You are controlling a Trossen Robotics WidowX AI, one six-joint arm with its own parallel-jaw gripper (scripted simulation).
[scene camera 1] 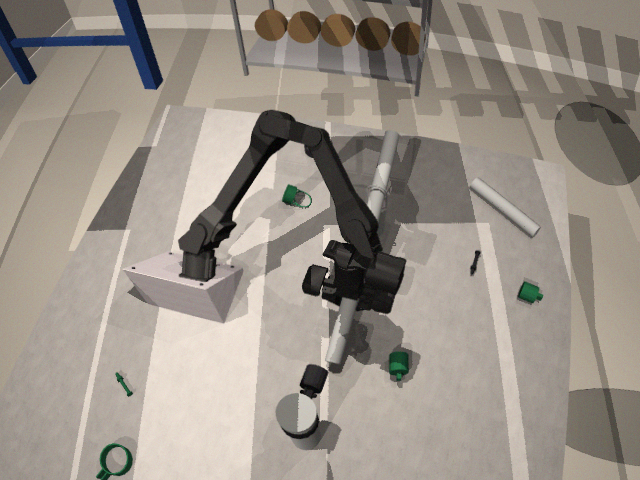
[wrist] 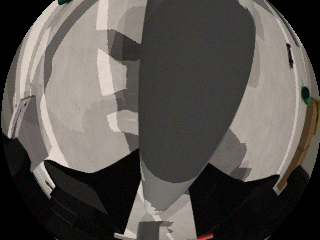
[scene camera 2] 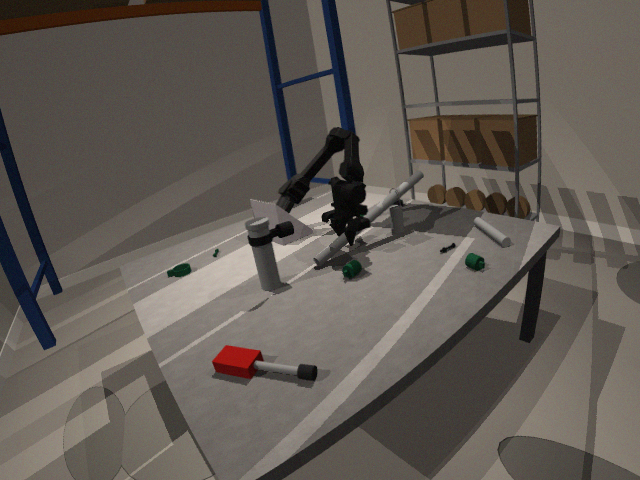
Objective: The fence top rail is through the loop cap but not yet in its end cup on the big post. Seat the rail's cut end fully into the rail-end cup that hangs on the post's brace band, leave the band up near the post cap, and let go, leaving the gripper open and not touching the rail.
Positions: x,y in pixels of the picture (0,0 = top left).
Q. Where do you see a grey top rail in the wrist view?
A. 194,69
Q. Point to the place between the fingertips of my gripper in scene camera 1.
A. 349,307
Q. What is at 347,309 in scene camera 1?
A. A grey top rail.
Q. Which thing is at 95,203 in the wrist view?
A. My gripper.
